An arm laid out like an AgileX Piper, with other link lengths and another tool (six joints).
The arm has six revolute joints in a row. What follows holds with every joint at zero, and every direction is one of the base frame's. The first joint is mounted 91.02 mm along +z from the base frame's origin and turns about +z. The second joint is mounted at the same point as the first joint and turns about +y. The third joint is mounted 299.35 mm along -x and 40.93 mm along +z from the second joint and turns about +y. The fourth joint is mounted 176 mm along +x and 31.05 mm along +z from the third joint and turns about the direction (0.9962, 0, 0.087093). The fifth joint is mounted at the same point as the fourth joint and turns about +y. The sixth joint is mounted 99.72 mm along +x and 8.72 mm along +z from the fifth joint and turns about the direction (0.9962, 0, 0.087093). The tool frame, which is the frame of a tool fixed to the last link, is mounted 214.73 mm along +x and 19 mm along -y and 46.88 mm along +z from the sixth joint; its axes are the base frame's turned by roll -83.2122, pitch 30.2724 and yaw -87.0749 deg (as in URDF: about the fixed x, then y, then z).
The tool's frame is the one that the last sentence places.
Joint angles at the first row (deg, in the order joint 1, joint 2, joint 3, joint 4, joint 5, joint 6):
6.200, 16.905, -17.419, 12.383, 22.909, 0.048
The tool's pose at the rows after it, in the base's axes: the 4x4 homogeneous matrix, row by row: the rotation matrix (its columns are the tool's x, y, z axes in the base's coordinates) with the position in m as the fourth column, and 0 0 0 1 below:
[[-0.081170 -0.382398 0.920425 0.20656], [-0.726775 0.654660 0.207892 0.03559], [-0.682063 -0.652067 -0.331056 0.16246], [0 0 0 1]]
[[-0.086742 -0.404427 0.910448 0.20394], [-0.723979 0.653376 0.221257 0.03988], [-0.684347 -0.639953 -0.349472 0.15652], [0 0 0 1]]
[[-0.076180 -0.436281 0.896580 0.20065], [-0.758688 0.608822 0.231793 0.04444], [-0.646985 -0.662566 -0.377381 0.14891], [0 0 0 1]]
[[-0.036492 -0.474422 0.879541 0.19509], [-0.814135 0.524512 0.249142 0.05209], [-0.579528 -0.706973 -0.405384 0.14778], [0 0 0 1]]
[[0.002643 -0.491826 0.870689 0.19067], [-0.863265 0.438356 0.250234 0.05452], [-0.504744 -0.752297 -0.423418 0.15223], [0 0 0 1]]
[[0.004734 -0.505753 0.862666 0.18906], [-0.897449 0.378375 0.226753 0.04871], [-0.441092 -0.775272 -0.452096 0.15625], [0 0 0 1]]
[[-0.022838 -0.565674 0.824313 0.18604], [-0.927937 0.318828 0.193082 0.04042], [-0.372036 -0.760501 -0.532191 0.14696], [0 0 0 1]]
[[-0.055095 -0.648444 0.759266 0.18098], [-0.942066 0.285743 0.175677 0.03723], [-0.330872 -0.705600 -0.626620 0.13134], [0 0 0 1]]
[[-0.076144 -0.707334 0.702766 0.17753], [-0.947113 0.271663 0.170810 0.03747], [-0.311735 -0.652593 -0.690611 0.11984], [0 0 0 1]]
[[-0.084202 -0.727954 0.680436 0.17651], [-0.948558 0.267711 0.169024 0.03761], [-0.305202 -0.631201 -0.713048 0.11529], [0 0 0 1]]
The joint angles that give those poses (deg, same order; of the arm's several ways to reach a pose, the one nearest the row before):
6.199, 17.266, -17.611, 15.592, 26.359, -0.402
6.203, 17.266, -17.701, 16.672, 27.771, -1.032
6.202, 17.366, -17.828, 17.013, 29.693, -4.221
6.198, 17.366, -19.919, 17.020, 33.768, -9.394
6.200, 17.364, -22.813, 15.475, 37.723, -13.231
6.202, 18.508, -26.276, 12.184, 41.456, -13.955
6.200, 21.766, -29.978, 8.639, 46.811, -14.097
6.201, 26.183, -33.093, 7.196, 52.066, -14.095
6.202, 29.889, -34.964, 6.995, 55.136, -14.136
6.202, 31.359, -35.478, 6.964, 56.002, -14.136

